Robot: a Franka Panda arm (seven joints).
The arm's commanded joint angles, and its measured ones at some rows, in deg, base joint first. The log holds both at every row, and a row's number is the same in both.
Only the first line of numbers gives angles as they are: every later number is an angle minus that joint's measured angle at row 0.
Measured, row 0:
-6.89, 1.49, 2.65, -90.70, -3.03, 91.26, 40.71
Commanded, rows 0 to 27:
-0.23, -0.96, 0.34, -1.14, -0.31, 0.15, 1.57
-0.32, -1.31, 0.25, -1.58, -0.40, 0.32, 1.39
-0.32, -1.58, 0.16, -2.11, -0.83, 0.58, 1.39
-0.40, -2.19, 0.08, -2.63, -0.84, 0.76, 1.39
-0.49, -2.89, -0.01, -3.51, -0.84, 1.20, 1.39
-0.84, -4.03, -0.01, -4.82, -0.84, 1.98, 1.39
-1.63, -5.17, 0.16, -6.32, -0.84, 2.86, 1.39
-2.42, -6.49, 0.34, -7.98, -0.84, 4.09, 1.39
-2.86, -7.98, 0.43, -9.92, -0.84, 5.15, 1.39
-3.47, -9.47, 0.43, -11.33, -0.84, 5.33, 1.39
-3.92, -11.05, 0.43, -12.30, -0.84, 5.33, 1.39
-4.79, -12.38, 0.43, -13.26, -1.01, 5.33, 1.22
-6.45, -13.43, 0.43, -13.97, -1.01, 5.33, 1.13
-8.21, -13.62, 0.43, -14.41, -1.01, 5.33, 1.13
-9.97, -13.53, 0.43, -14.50, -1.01, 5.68, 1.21
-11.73, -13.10, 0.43, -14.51, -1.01, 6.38, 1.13
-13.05, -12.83, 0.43, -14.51, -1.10, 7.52, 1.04
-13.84, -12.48, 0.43, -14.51, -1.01, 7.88, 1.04
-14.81, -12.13, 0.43, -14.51, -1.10, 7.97, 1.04
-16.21, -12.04, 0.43, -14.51, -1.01, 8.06, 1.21
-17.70, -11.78, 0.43, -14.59, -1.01, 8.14, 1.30
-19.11, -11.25, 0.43, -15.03, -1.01, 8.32, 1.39
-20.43, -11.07, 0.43, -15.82, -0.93, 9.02, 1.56
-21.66, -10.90, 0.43, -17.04, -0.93, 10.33, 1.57
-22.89, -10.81, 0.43, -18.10, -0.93, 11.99, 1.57
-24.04, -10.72, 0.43, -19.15, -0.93, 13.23, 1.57
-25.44, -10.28, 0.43, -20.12, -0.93, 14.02, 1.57
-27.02, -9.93, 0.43, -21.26, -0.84, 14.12, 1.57
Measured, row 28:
-22.99, -10.04, -0.51, -17.71, -0.25, 11.73, 0.01
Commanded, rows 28 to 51:
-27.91, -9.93, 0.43, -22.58, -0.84, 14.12, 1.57
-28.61, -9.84, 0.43, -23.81, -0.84, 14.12, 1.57
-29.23, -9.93, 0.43, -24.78, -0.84, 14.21, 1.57
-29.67, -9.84, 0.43, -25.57, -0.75, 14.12, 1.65
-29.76, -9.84, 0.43, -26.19, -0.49, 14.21, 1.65
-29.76, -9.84, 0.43, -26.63, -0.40, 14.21, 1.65
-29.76, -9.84, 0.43, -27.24, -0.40, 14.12, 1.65
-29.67, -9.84, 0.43, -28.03, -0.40, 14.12, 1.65
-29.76, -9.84, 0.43, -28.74, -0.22, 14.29, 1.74
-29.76, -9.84, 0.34, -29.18, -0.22, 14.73, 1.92
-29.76, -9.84, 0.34, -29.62, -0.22, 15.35, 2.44
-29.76, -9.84, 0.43, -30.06, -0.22, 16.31, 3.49
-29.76, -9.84, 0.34, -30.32, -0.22, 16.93, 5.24
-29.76, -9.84, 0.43, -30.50, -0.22, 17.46, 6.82
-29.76, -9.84, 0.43, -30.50, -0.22, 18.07, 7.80
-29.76, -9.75, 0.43, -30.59, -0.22, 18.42, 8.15
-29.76, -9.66, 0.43, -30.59, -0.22, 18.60, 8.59
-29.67, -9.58, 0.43, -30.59, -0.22, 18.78, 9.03
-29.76, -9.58, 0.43, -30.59, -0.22, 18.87, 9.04
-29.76, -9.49, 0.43, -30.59, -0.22, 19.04, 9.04
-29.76, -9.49, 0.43, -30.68, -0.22, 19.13, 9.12
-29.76, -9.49, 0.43, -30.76, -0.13, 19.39, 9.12
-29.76, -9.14, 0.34, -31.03, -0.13, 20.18, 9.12
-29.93, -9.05, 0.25, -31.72, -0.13, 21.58, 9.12
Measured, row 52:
-29.20, -8.81, -0.32, -29.82, -0.24, 18.05, 8.14
